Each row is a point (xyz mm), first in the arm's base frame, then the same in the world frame.
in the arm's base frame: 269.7 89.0 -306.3
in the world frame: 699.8 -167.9 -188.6
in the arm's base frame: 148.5 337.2 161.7
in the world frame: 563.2 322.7 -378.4
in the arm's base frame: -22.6 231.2 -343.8
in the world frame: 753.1 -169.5 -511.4
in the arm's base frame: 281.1 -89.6 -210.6
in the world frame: 511.0 -195.6 -119.6
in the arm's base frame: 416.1 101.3 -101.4
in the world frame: 619.9 28.3 -51.8
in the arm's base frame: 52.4 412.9 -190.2
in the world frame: 812.3 72.4 -497.1
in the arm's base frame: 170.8 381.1 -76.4
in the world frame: 748.8 165.7 -373.7
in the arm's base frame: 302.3 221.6 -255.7
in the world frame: 775.3 -43.9 -199.7
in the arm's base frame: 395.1 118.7 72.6
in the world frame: 519.7 171.2 -75.6
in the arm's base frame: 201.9 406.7 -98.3
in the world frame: 789.4 169.5 -352.6
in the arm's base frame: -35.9 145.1 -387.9
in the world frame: 713.1 -257.4 -496.8
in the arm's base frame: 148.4 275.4 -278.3
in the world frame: 789.5 -59.4 -363.0
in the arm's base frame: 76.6 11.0 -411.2
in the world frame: 657.0 -333.1 -347.5
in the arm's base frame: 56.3 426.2 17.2
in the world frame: 694.9 243.9 -495.7
